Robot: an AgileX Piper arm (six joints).
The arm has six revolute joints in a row. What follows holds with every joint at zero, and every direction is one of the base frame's. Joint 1 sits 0.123 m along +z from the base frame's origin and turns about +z. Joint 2 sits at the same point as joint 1 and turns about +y. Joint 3 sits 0.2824 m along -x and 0.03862 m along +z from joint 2 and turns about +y. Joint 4 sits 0.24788 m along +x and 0.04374 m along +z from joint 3 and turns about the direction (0.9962, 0, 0.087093). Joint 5 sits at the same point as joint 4 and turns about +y. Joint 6 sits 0.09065 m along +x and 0.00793 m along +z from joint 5 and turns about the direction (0.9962, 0, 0.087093). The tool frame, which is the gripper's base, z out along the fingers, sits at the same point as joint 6; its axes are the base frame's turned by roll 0, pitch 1.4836 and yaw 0 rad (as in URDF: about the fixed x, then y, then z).
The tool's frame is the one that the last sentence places.
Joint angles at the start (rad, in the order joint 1, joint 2, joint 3, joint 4, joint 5, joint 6):
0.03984, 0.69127, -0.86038, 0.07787, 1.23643, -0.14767
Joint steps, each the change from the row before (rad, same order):
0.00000, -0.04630, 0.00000, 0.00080, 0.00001, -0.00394
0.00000, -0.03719, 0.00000, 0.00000, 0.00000, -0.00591
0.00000, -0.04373, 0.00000, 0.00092, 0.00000, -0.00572
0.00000, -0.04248, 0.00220, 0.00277, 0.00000, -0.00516
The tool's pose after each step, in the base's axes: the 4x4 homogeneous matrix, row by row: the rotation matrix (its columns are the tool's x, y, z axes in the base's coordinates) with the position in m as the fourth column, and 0 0 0 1 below. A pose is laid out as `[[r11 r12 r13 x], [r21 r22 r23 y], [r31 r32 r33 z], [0 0 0 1]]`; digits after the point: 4 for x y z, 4 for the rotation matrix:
[[-0.7858 -0.1839 0.5905 0.0841], [-0.1565 0.9828 0.0978 0.0101], [-0.5983 -0.0155 -0.8011 0.3465], [0 0 0 1]]
[[-0.7620 -0.1877 0.6198 0.0757], [-0.1614 0.9819 0.0990 0.0098], [-0.6272 -0.0246 -0.7785 0.3494], [0 0 0 1]]
[[-0.7327 -0.1910 0.6532 0.0657], [-0.1656 0.9810 0.1012 0.0095], [-0.6601 -0.0340 -0.7504 0.3525], [0 0 0 1]]
[[-0.7045 -0.1943 0.6826 0.0560], [-0.1686 0.9801 0.1050 0.0093], [-0.6894 -0.0411 -0.7232 0.3545], [0 0 0 1]]

